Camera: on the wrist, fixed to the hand. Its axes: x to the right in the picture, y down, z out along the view.
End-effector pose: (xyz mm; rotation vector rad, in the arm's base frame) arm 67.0 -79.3 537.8 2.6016 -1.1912 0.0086
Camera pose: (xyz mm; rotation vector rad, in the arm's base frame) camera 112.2 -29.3 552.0 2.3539 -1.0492 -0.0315
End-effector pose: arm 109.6 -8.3 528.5 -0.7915 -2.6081 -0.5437
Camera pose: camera 85.1 -72.0 537.5 -0.7940 -2.4919 -0.9305
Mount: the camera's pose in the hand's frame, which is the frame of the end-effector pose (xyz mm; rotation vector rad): -5.5 -61.1 -31.3 -0.2692 0.0943 -0.0242
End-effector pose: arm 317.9 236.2 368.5 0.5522 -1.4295 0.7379
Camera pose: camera 384.2 217.7 365.9 0.3213 -1.4040 0.5340
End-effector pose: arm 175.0 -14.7 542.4 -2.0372 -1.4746 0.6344
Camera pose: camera 151.0 -9.1 606.7 -2.2121 -1.5970 0.3388
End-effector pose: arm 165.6 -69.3 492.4 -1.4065 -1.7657 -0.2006
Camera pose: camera 128.9 -113.4 530.5 -1.5373 -1.7256 -0.5258
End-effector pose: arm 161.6 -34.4 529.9 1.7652 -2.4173 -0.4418
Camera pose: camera 227.3 -51.4 541.8 1.6615 -2.1584 -0.6377
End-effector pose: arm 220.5 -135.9 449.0 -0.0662 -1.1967 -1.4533
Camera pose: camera 193.4 -166.6 393.6 -0.1662 -0.9233 -1.6141
